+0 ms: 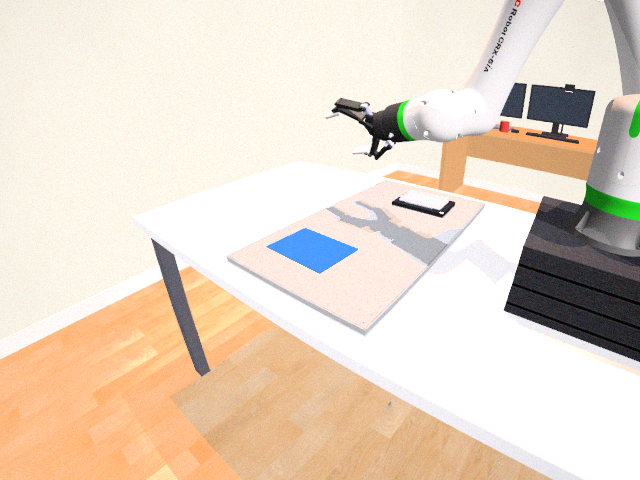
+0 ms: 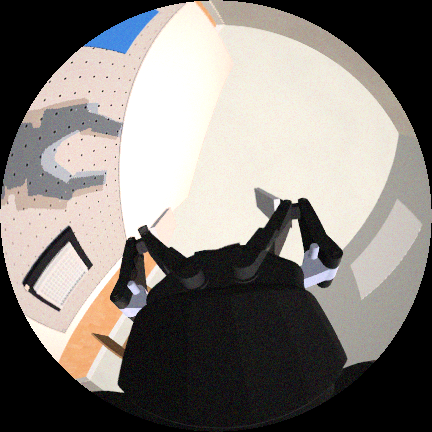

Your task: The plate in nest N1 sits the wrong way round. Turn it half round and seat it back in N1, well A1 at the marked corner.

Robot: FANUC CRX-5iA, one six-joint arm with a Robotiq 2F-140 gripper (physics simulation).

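A white well plate point(image 1: 423, 199) point(image 2: 62, 275) sits in a black nest point(image 1: 419, 209) point(image 2: 46, 256) at the far end of the pegboard. A small pale mark shows on one corner of the nest. Which corner of the plate is well A1 is too small to tell, and no nest label can be read. My gripper point(image 1: 342, 133) point(image 2: 213, 206) is open and empty. It is high above the board, held roughly level, with its fingers pointing away from the robot base and well apart from the plate.
The perforated board point(image 1: 361, 289) point(image 2: 70, 85) lies on the white table point(image 1: 444, 330) point(image 2: 155, 110). A flat blue rectangle point(image 1: 312, 250) point(image 2: 122, 31) is on its nearer half. The arm's black pedestal point(image 1: 573, 289) stands at the right. A desk with monitors point(image 1: 560, 105) is behind.
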